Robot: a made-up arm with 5 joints.
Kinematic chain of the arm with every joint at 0, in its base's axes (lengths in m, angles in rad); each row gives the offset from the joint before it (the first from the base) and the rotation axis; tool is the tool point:
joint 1: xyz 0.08 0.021 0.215 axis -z
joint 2: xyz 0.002 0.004 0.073 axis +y
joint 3: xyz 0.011 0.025 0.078 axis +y
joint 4: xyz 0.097 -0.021 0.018 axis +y
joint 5: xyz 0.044 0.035 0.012 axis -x
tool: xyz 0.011 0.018 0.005
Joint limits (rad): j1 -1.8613..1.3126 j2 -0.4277..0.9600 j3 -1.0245..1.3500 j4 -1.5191..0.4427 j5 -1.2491..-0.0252
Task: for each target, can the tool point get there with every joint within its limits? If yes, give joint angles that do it. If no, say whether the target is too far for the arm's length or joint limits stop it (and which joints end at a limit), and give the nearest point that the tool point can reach.
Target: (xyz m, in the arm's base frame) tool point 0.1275 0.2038 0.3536
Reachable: yes | joints -1.0152 0.1102 0.1359 0.2613 -0.5271
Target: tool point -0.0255 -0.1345 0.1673
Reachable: no: joint limits stop it (at a limit: joint 1, joint 2, joint 3, joint 4, joint 5) | nearest point 0.0286 -0.0195 0.2029 | short by 0.132 m
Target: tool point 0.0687 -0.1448 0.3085
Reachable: no: joint limits stop it (at a limit: joint 1, joint 5) | nearest point 0.1627 -0.1200 0.3085 | short by 0.097 m
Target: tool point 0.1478 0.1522 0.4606
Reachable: yes | joints -0.7212 0.1863 -0.4196 -0.5434 -0.6860
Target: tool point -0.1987 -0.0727 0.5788
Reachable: no: too far | nearest point -0.0129 -0.0102 0.4909 | short by 0.215 m
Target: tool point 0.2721 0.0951 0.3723
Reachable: yes | joints -0.0993 0.4148 -0.1728 -0.1792 -0.6242
